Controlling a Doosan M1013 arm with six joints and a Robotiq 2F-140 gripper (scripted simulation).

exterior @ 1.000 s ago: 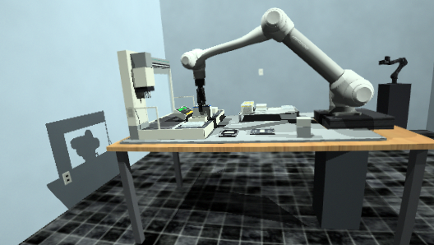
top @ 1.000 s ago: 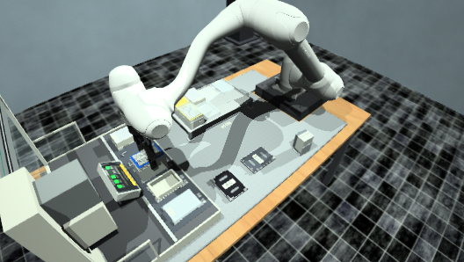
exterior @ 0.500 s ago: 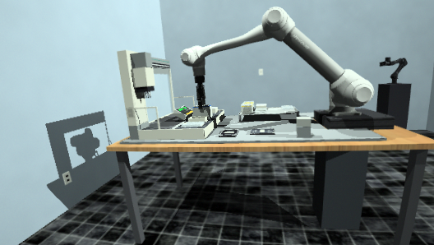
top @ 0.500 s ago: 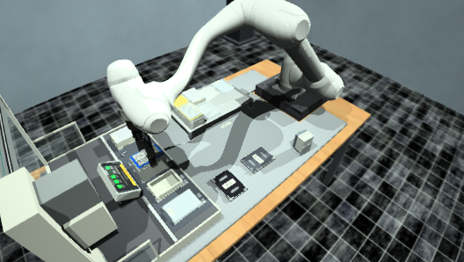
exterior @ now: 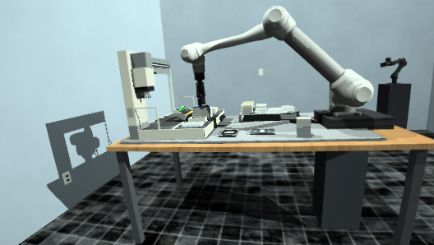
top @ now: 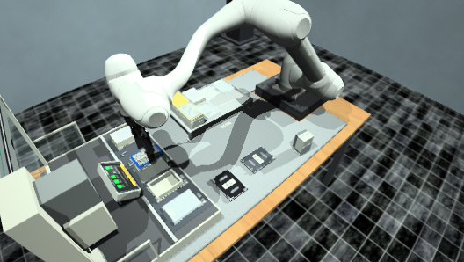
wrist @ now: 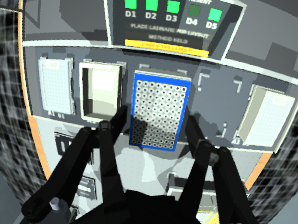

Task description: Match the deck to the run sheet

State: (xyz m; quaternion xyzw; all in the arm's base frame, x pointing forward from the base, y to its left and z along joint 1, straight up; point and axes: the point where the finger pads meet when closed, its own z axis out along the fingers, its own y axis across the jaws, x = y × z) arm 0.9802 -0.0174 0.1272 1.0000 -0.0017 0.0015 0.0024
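Now: the blue-rimmed tip rack 10 mm behind my hand, 10 mm to the right of it and 60 mm below it. Round my hand: clear cover 330 mm behind, 150 mm to the right, 60 mm below; one-well reservoir 120 mm to the left, 120 mm below; white deep-well block 250 mm to the right, 100 mm below.
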